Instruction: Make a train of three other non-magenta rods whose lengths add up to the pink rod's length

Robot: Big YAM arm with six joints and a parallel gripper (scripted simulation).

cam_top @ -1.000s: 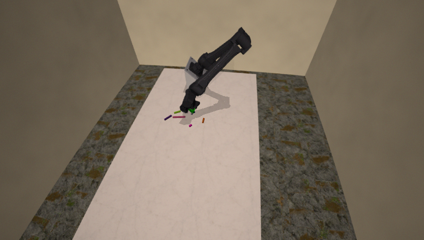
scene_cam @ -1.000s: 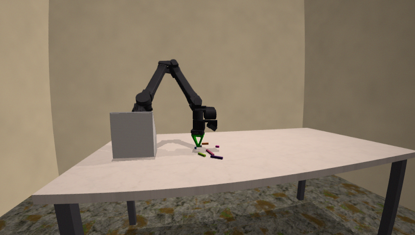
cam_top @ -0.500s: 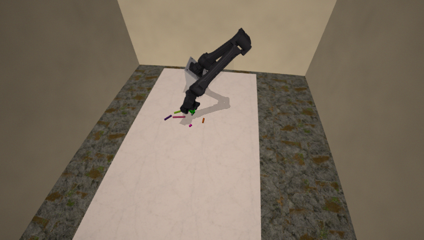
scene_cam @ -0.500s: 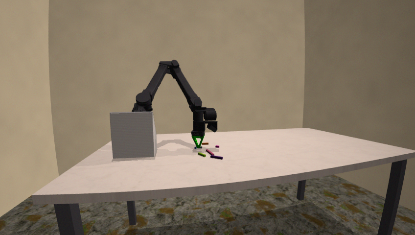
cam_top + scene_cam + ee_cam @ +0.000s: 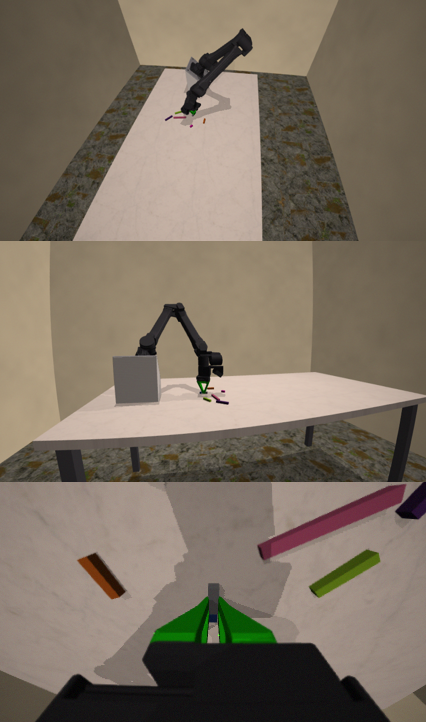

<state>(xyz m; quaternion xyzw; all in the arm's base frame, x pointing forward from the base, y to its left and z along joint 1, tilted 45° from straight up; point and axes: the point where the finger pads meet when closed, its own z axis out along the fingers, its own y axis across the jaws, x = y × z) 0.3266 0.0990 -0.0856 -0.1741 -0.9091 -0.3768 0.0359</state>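
Now: hand 1 cm short of the grey rod. Round my hand: orange rod: 8 cm to the left, 6 cm ahead, 1 cm below; pink rod: 10 cm to the right, 4 cm ahead, 1 cm below; blue rod: 2 cm behind, 1 cm to the left, 1 cm below.
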